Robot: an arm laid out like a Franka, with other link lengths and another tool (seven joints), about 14 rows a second.
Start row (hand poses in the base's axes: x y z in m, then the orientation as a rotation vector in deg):
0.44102, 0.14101, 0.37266, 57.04, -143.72, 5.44
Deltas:
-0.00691, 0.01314, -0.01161, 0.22, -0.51, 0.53
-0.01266, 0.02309, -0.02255, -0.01, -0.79, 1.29
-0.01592, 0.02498, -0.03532, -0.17, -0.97, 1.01
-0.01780, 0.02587, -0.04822, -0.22, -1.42, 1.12
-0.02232, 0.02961, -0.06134, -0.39, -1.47, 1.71
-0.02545, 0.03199, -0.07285, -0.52, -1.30, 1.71
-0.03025, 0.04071, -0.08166, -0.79, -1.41, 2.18
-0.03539, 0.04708, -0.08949, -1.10, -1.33, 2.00
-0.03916, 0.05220, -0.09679, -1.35, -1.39, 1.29
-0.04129, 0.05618, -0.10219, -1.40, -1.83, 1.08
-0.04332, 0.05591, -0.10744, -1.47, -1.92, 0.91
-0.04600, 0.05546, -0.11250, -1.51, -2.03, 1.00
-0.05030, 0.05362, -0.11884, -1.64, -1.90, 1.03
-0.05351, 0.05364, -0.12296, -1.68, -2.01, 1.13
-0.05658, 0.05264, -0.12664, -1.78, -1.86, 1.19
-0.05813, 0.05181, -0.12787, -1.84, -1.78, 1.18
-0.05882, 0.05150, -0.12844, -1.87, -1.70, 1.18
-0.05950, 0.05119, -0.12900, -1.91, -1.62, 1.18
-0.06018, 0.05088, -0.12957, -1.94, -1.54, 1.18
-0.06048, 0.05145, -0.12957, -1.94, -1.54, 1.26
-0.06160, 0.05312, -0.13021, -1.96, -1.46, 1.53
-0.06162, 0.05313, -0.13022, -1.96, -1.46, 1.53
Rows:
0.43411, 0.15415, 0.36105, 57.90, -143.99, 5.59
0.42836, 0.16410, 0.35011, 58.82, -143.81, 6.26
0.42510, 0.16599, 0.33734, 58.44, -144.06, 6.47
0.42322, 0.16688, 0.32444, 58.64, -144.40, 6.80
0.41870, 0.17062, 0.31132, 59.33, -144.10, 7.22
0.41557, 0.17300, 0.29981, 59.24, -143.91, 7.29
0.41077, 0.18172, 0.29100, 59.75, -143.70, 7.83
0.40563, 0.18809, 0.28317, 59.38, -143.62, 8.12
0.40186, 0.19321, 0.27587, 58.39, -143.95, 8.25
0.39973, 0.19719, 0.27047, 58.19, -144.43, 8.48
0.39770, 0.19692, 0.26522, 57.97, -144.58, 8.56
0.39502, 0.19647, 0.26016, 58.08, -144.62, 8.70
0.39072, 0.19463, 0.25382, 58.04, -144.45, 8.80
0.38751, 0.19465, 0.24970, 58.18, -144.49, 8.94
0.38444, 0.19365, 0.24602, 58.18, -144.29, 9.00
0.38289, 0.19282, 0.24479, 58.13, -144.21, 9.03
0.38220, 0.19251, 0.24422, 58.10, -144.13, 9.03
0.38152, 0.19220, 0.24366, 58.07, -144.04, 9.03
0.38084, 0.19189, 0.24309, 58.04, -143.96, 9.03
0.38054, 0.19246, 0.24309, 58.14, -143.92, 9.05
0.37942, 0.19413, 0.24245, 58.46, -143.71, 9.11
0.37940, 0.19414, 0.24244, 58.46, -143.71, 9.11

